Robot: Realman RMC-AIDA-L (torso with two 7-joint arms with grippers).
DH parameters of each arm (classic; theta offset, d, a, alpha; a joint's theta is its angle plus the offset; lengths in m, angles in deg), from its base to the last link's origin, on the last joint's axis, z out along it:
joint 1: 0 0.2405 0 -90
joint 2: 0 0 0 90
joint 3: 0 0.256 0 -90
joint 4: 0 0 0 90
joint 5: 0 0.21 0 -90
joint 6: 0 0 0 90
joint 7: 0 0.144 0 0
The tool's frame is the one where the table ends.
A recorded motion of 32 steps. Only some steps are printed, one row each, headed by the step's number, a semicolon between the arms.
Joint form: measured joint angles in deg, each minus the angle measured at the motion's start. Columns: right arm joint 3, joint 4, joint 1, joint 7, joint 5, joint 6, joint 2; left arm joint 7, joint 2, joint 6, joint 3, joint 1, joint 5, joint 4.
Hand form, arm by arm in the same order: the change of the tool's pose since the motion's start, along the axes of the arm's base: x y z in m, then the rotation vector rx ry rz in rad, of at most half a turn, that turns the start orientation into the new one. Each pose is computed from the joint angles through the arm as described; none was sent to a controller.
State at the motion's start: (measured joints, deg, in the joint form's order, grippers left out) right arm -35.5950 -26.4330 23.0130 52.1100 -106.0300 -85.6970 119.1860; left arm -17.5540 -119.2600 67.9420 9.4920 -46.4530 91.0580 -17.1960
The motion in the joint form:
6: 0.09 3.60 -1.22 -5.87 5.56 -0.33 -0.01; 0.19 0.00 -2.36 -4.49 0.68 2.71 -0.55
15: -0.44 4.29 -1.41 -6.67 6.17 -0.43 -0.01; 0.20 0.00 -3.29 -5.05 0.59 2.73 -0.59
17: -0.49 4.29 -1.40 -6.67 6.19 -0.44 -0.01; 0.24 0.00 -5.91 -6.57 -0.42 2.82 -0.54
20: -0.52 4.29 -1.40 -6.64 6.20 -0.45 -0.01; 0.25 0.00 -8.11 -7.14 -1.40 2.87 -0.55
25: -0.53 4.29 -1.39 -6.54 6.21 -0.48 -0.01; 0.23 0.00 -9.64 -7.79 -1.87 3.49 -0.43
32: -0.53 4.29 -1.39 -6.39 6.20 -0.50 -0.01; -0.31 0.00 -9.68 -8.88 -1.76 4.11 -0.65
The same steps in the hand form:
6: 0.0022 -0.0062 -0.0012 0.0868 0.0445 0.0074; -0.0029 0.0022 -0.0013 0.0022 -0.0048 0.0433
15: 0.0022 -0.0085 -0.0034 0.0871 0.0484 0.0109; -0.0037 0.0038 -0.0019 0.0012 -0.0009 0.0571
17: 0.0021 -0.0085 -0.0035 0.0866 0.0484 0.0115; -0.0015 0.0111 -0.0030 -0.0010 0.0124 0.0818
20: 0.0020 -0.0085 -0.0036 0.0860 0.0488 0.0115; 0.0011 0.0160 -0.0054 -0.0107 0.0303 0.0948
25: 0.0019 -0.0085 -0.0035 0.0851 0.0501 0.0109; 0.0018 0.0187 -0.0070 -0.0179 0.0462 0.1024
32: 0.0019 -0.0085 -0.0036 0.0836 0.0517 0.0094; 0.0027 0.0190 -0.0066 -0.0201 0.0298 0.1103

